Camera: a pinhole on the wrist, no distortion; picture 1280 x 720 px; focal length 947.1 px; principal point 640.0 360.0 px. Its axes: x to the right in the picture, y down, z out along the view. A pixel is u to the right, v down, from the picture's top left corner.
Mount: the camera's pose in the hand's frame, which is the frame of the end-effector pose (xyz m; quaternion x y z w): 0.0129 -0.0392 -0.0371 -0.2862 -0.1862 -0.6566 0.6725
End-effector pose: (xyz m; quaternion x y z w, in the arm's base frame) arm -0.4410 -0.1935 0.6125 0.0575 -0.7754 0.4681 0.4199
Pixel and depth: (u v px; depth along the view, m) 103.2 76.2 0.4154
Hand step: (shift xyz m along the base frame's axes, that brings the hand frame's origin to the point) -0.2398 0.0869 -0.3608
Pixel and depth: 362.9 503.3 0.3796
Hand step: -0.3129 0.0548 -0.1523
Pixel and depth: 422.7 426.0 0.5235
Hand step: -0.4224 0.0249 -0.2437
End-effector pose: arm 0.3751 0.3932 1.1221 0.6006 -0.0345 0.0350 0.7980
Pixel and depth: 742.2 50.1 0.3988
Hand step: -0.0848 -0.2525 0.2544
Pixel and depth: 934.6 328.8 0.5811
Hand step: 0.0538 -0.4513 0.3310
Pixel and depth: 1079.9 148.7 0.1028
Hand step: 0.0064 -0.0749 0.0108
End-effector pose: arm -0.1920 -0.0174 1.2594 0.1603 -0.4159 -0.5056 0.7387
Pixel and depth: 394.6 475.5 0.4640
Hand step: 0.0457 0.0894 0.4223
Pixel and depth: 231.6 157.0 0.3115
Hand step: 0.0594 0.1588 0.2389
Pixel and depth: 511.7 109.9 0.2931
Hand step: -0.0298 0.1359 0.2084
